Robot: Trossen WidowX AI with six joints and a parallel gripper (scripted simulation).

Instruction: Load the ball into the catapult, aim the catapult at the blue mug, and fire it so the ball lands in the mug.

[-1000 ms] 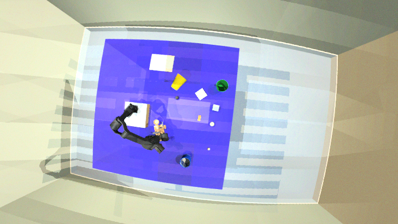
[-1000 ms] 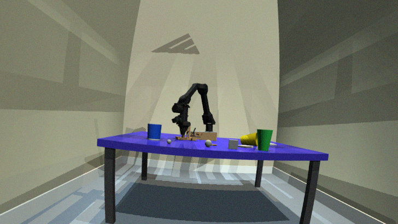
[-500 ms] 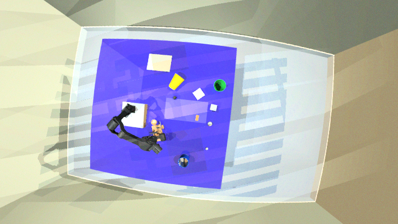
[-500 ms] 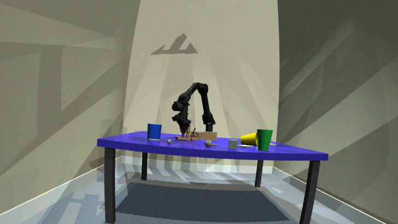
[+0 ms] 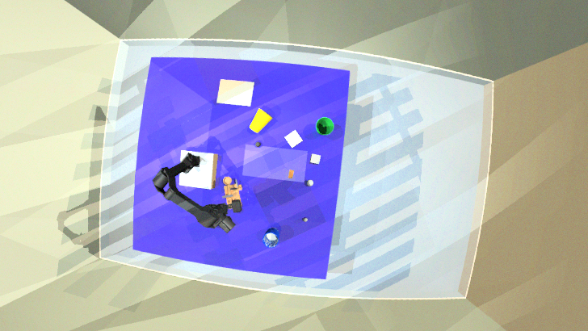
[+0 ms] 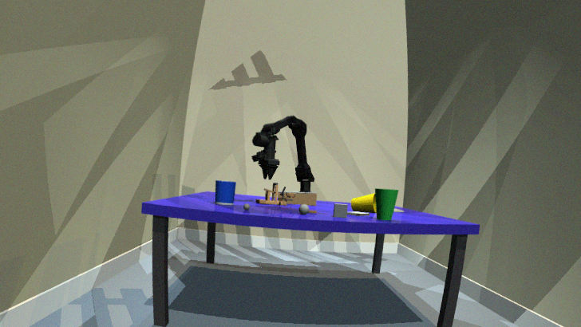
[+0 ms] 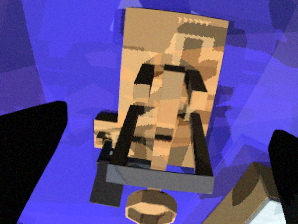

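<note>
My gripper tip is now 1 cm past the catapult frame, 4 cm to the right of it and 4 cm above it. From my gripper tip the other things lie so: blue mug 24 cm ahead, 18 cm to the right, 9 cm below; then wooden catapult 1 cm behind, 7 cm to the left, 7 cm below; then black ball 12 cm ahead, 35 cm to the left, 11 cm below.
</note>
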